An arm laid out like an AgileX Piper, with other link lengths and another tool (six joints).
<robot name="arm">
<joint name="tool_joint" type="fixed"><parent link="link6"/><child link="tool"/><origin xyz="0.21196 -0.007 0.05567" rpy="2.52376 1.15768 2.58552"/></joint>
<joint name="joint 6" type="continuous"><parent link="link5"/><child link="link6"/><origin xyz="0.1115 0 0.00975"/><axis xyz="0.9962 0 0.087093"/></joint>
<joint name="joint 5" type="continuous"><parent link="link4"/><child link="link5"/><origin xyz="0 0 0"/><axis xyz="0 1 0"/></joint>
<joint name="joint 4" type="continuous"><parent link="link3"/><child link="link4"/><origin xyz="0.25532 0 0.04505"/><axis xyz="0.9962 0 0.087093"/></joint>
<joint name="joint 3" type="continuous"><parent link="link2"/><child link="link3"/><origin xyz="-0.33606 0 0.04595"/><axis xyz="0 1 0"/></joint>
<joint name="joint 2" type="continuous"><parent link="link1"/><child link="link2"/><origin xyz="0 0 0"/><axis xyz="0 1 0"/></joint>
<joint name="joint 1" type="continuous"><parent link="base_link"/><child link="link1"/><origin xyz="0 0 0.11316"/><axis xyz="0 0 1"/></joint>
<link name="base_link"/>
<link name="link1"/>
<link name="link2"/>
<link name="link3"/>
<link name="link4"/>
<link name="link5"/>
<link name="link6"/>
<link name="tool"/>
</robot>
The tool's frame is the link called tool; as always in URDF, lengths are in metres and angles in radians. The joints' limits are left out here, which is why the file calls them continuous.
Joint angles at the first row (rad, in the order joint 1, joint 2, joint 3, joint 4, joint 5, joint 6):
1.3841 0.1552 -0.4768 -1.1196 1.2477 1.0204
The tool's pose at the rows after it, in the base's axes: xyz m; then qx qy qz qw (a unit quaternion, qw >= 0):
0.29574, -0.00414, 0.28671, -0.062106, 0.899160, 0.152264, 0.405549
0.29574, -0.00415, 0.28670, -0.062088, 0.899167, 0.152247, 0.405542
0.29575, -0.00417, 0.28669, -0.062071, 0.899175, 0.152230, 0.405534
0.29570, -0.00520, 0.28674, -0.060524, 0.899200, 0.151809, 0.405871
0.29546, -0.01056, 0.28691, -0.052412, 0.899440, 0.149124, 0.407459
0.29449, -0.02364, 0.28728, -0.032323, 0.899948, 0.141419, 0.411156
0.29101, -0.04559, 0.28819, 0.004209, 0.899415, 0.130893, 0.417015
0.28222, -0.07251, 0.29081, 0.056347, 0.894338, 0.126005, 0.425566
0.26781, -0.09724, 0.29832, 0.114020, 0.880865, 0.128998, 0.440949
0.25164, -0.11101, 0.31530, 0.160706, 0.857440, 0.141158, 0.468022
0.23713, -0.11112, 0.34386, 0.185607, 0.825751, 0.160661, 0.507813
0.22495, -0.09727, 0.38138, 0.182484, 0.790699, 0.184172, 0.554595
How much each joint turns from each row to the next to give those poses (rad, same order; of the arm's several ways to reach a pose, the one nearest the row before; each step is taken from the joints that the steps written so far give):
0.0000 0.0000 0.0000 0.0000 0.0001 -0.0001
0.0000 0.0000 0.0000 0.0000 0.0000 0.0000
0.0001 0.0000 0.0000 0.0000 0.0001 0.0001
-0.0035 -0.0005 0.0000 0.0000 -0.0002 -0.0001
-0.0179 -0.0016 0.0000 0.0001 -0.0007 0.0000
-0.0455 -0.0018 0.0000 0.0004 -0.0022 0.0002
-0.0842 -0.0021 0.0000 0.0033 -0.0101 0.0058
-0.1303 -0.0046 0.0000 0.0138 -0.0353 0.0181
-0.1724 -0.0061 0.0000 0.0253 -0.0757 0.0241
-0.1921 -0.0054 0.0000 0.0310 -0.1259 0.0251
-0.1884 -0.0049 0.0000 0.0298 -0.1704 0.0253
-0.1617 -0.0042 0.0001 0.0266 -0.1983 0.0214

